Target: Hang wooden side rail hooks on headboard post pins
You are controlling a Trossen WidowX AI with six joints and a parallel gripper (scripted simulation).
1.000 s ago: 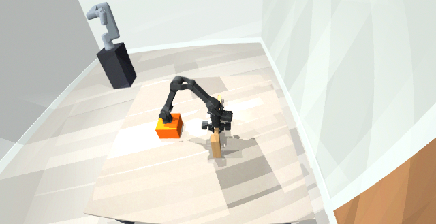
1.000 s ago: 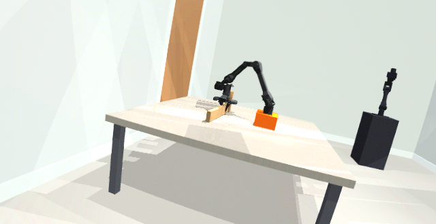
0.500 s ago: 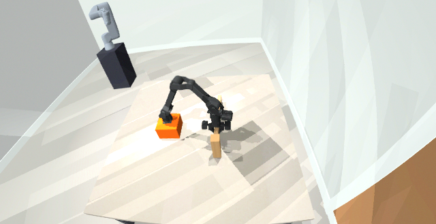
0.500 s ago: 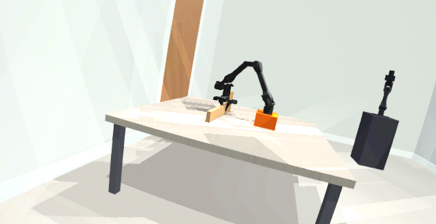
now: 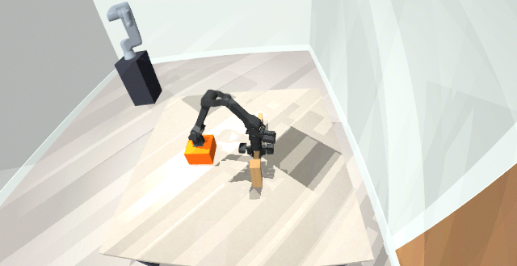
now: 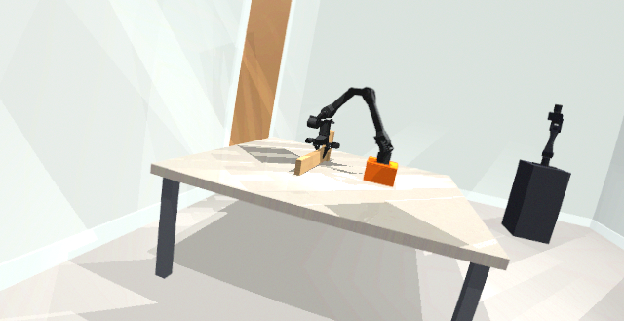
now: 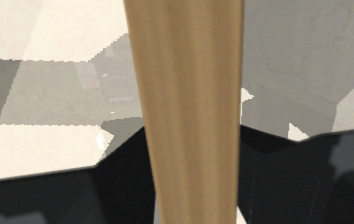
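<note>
Now: gripper tip 150 mm to the left of the wooden headboard post and 50 mm below it.
</note>
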